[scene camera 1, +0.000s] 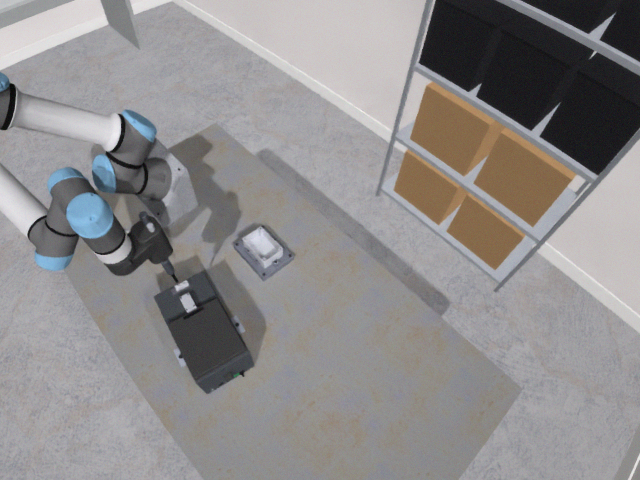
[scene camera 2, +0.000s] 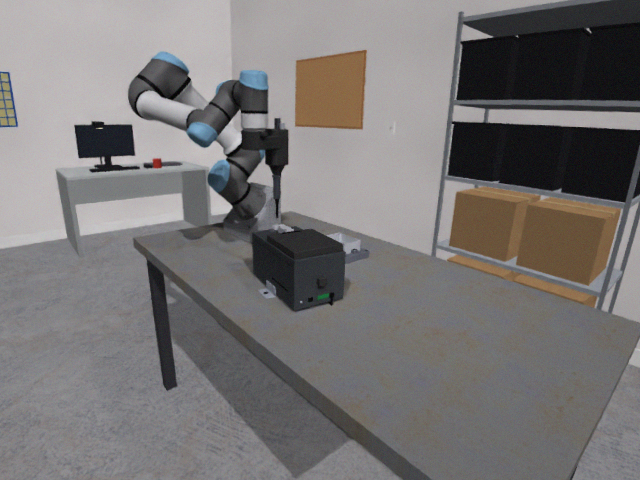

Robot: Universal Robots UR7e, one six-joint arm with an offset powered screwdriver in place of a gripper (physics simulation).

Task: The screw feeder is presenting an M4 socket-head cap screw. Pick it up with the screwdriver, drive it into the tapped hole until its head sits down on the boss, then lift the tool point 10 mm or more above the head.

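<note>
The offset screwdriver (scene camera 1: 176, 281) (scene camera 2: 277, 217) points down, its thin bit just above the light pick-up parts at the arm-side end of the dark screw feeder (scene camera 1: 209, 338) (scene camera 2: 317, 263). In scene camera 2 a small gap shows between bit tip and feeder. The M4 screw is too small to make out, at the feeder or on the bit. A light open-topped housing (scene camera 1: 271, 256) (scene camera 2: 353, 245) stands on a dark grey plate (scene camera 1: 265, 274) (scene camera 2: 359, 255) beside the feeder. The tapped hole and boss cannot be made out.
The feeder and plate stand on the grey table (scene camera 1: 361, 361) (scene camera 2: 439, 361). The robot base (scene camera 1: 181, 198) is at the table's far end. A shelf rack (scene camera 1: 405, 103) (scene camera 2: 445, 155) with black bins and brown boxes stands beyond the table. A desk (scene camera 2: 129, 195) with a monitor (scene camera 2: 105, 141) is behind.
</note>
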